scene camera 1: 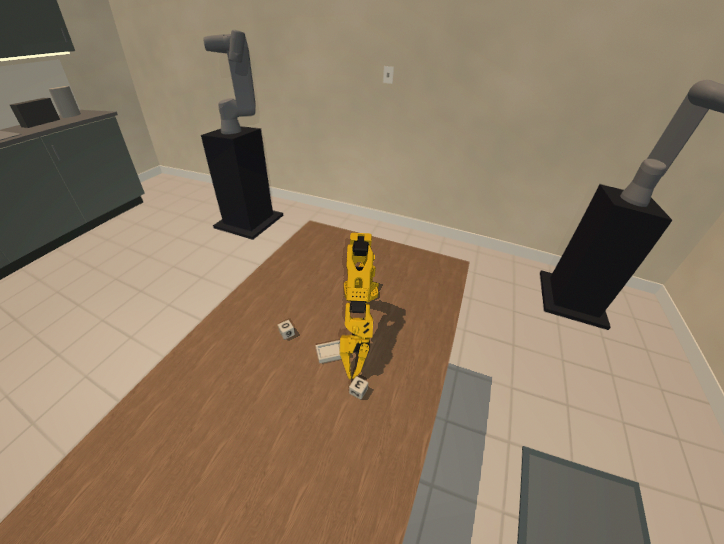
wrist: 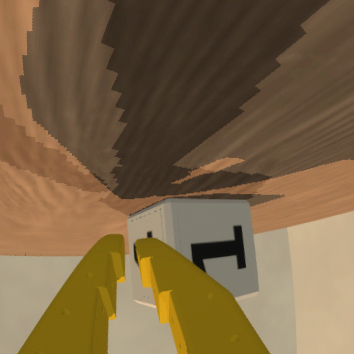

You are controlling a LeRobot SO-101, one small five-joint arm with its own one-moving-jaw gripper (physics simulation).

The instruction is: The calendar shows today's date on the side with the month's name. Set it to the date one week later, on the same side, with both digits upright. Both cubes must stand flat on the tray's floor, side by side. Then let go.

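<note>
A white cube (scene camera 1: 358, 387) (wrist: 217, 245) stands on the table just beyond my jaw tips. In the scene view a 3, turned about upside down, is on its top; in the wrist view a sideways 1 is on its right face, and a jaw partly covers its left face. My gripper (scene camera 1: 353, 377) (wrist: 130, 242) is shut and empty, its tips close to this cube. The other white cube (scene camera 1: 286, 329) stands left of the tray, with a 0 on top and a 6 or 9 on its front. The white tray (scene camera 1: 330, 360) is partly hidden by my gripper; its visible part holds no cube.
The brown wooden table (scene camera 1: 234, 409) carries the tray and both cubes. My arm reaches over it from the back, its shadow to the right. Two grey arms on black pedestals (scene camera 1: 239, 175) (scene camera 1: 608, 251) stand off the table.
</note>
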